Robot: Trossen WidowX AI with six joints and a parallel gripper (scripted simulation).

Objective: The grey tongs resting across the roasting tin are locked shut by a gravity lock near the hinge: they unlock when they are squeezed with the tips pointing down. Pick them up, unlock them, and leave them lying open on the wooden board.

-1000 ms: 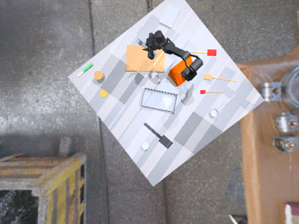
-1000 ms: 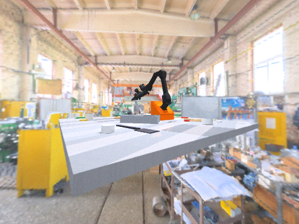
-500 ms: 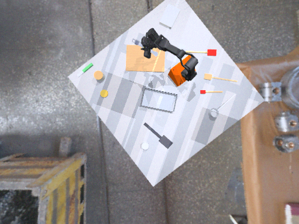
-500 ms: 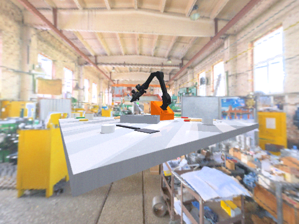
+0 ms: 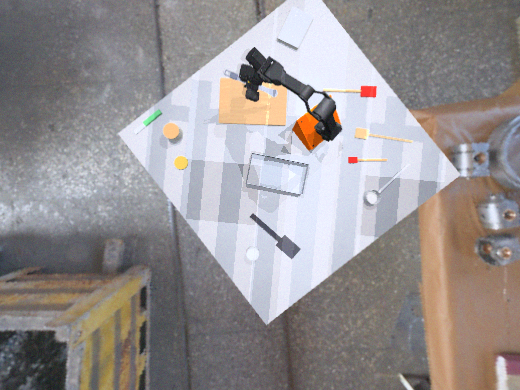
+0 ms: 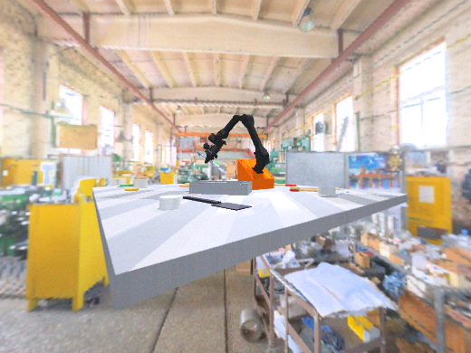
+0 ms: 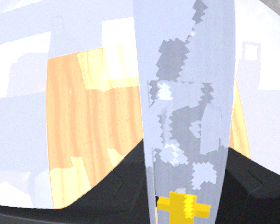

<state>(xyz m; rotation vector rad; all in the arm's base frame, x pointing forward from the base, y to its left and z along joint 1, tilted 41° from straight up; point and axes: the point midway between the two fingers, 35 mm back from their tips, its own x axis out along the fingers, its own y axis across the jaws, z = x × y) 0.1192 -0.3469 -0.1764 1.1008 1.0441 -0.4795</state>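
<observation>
My gripper tip is 160 mm above the wooden board, 40 mm to the right of it and 10 mm past it. Also, from my gripper tip: white plate (430 mm behind, 160 mm below, 80 mm to the right); yellow lock piece (30 mm above, 20 mm to the left, 20 mm behind); roasting tin (410 mm to the left, 170 mm ahead, 140 mm below).
</observation>
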